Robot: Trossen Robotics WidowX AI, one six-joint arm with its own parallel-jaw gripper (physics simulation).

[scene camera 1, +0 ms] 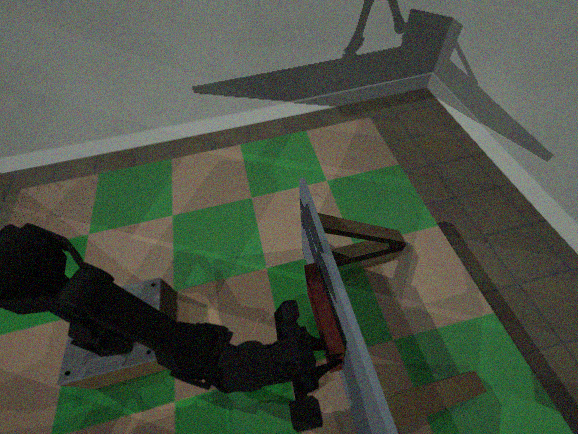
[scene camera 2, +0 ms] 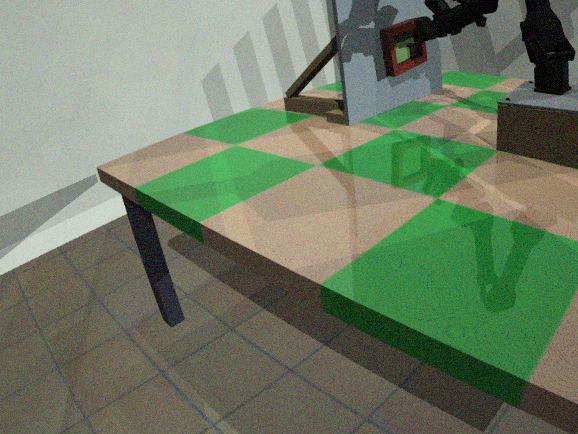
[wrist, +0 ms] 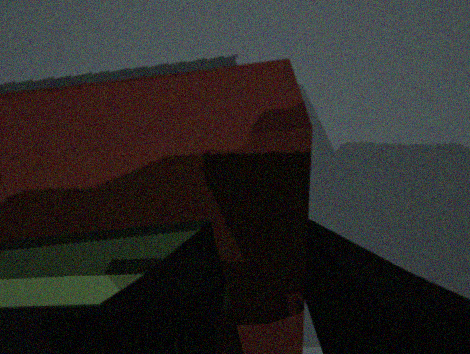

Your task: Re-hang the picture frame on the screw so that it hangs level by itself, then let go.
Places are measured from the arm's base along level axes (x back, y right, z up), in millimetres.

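Where they show: gripper, between the fingertips: [scene camera 1: 339, 353] [scene camera 2: 416, 36] [wrist: 259, 233]; arm's base, origin of its link: [scene camera 1: 119, 338] [scene camera 2: 552, 89].
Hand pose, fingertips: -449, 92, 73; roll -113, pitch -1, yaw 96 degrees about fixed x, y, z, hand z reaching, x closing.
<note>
Things, the pixels of their top centre, and the offset from my fingertips, as dx, dy, dz. "pt": a spot on its surface instead. Level surfaces: height alone.
- red picture frame, centre of its top: [scene camera 1: 325, 305] [scene camera 2: 402, 19] +15, -71, +54
- wooden foot, a spot on its surface: [scene camera 1: 450, 392] pt -190, +73, -59
- checkered table, height of its surface: dz -186
The red picture frame [scene camera 1: 322, 310] [scene camera 2: 410, 66] [wrist: 150, 115], with a green inner area, is upright against the front of the grey upright panel [scene camera 1: 360, 360] [scene camera 2: 360, 90] [wrist: 390, 190]. In scene camera 2 its sides look slightly tilted against the panel's edge. My gripper [scene camera 1: 334, 351] [scene camera 2: 421, 35] [wrist: 259, 233] is shut on the frame's side bar, near its upper corner on the right in the wrist view. One dark finger is inside the opening, the other outside. The screw does not show, so whether the frame rests on it cannot be told.
Wooden braces [scene camera 1: 365, 230] [scene camera 2: 315, 103] stand behind the panel, and another wooden foot [scene camera 1: 450, 392] lies behind it at the lower right of scene camera 1. The arm's mounting block [scene camera 1: 100, 362] [scene camera 2: 535, 130] stands in front of the panel on the checkered table [scene camera 2: 300, 210].
</note>
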